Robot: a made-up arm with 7 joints. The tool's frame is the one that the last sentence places. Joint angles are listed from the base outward.
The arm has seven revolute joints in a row. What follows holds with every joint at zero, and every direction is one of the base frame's.
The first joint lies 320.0 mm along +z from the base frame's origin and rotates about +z.
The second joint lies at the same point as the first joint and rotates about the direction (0, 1, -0.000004).
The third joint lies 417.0 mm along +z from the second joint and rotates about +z.
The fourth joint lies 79.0 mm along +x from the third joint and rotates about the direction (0, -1, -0.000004).
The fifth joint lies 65.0 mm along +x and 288.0 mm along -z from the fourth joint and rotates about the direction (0, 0.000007, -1).
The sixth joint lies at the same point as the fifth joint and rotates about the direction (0, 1, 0.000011).
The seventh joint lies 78.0 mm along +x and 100.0 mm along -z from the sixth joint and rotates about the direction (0, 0.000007, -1).
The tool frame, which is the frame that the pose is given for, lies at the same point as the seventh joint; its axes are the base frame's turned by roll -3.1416, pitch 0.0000 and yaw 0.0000 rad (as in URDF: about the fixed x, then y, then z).
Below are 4 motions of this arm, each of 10 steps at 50 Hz.
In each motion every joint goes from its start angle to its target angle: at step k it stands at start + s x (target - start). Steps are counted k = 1, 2, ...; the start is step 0. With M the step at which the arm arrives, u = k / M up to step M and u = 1 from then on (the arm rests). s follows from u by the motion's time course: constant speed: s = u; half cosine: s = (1 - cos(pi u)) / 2; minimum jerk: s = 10 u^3 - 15 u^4 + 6 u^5.
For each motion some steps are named. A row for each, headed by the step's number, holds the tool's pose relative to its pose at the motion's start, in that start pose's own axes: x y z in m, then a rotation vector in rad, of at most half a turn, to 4 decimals.
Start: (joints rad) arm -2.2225 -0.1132 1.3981 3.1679 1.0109 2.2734 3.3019
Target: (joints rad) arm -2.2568 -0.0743 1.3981 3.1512 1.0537 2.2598 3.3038
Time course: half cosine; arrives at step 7
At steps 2, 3, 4, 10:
2: 0.0006 -0.0045 -0.0029 -0.0071 -0.0047 0.0055
3: 0.0013 -0.0093 -0.0060 -0.0147 -0.0098 0.0114
4: 0.0022 -0.0146 -0.0095 -0.0230 -0.0156 0.0178
10: 0.0039 -0.0238 -0.0156 -0.0376 -0.0262 0.0289

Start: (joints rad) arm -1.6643 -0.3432 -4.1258 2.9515 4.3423 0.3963 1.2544
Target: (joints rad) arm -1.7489 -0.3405 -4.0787 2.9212 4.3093 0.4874 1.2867
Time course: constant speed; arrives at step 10
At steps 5, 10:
5: -0.0198 0.0008 0.0061 -0.0408 -0.0275 -0.0236
10: -0.0394 0.0026 0.0117 -0.0825 -0.0526 -0.0476

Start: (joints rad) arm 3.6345 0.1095 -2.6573 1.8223 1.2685 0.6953 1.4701
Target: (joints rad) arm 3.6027 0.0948 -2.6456 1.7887 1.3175 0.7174 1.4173
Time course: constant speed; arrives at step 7
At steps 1, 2, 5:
1: 0.0036 -0.0006 0.0008 -0.0025 0.0011 0.0025
2: 0.0072 -0.0012 0.0016 -0.0050 0.0021 0.0049
5: 0.0181 -0.0028 0.0038 -0.0122 0.0046 0.0125

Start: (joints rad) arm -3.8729 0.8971 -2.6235 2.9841 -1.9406 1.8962 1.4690
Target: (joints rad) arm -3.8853 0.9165 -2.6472 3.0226 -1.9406 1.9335 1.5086
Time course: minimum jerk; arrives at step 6
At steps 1, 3, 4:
1: 0.0010 0.0004 0.0001 -0.0016 0.0004 0.0035
3: 0.0137 0.0058 0.0006 -0.0222 0.0054 0.0499
4: 0.0216 0.0093 0.0009 -0.0350 0.0083 0.0789

